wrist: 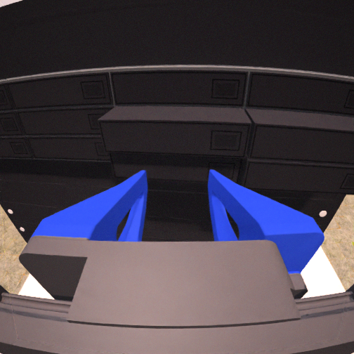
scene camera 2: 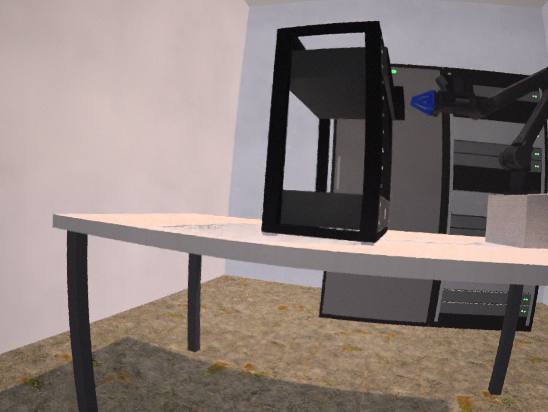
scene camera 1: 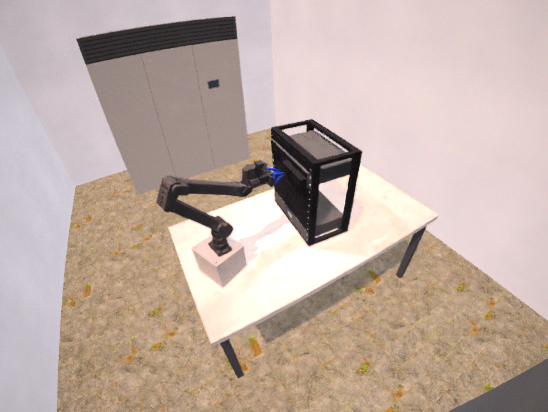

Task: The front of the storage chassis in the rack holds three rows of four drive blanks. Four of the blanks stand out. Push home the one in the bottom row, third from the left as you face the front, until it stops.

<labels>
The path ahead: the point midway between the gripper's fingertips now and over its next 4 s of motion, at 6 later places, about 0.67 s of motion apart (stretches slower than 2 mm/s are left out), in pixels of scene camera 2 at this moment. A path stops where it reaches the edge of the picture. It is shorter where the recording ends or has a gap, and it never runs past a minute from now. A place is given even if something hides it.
My gripper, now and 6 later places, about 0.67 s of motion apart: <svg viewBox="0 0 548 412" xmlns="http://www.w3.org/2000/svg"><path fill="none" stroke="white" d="M411 101L410 104L403 105L418 97L427 90L428 92L425 94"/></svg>
</labels>
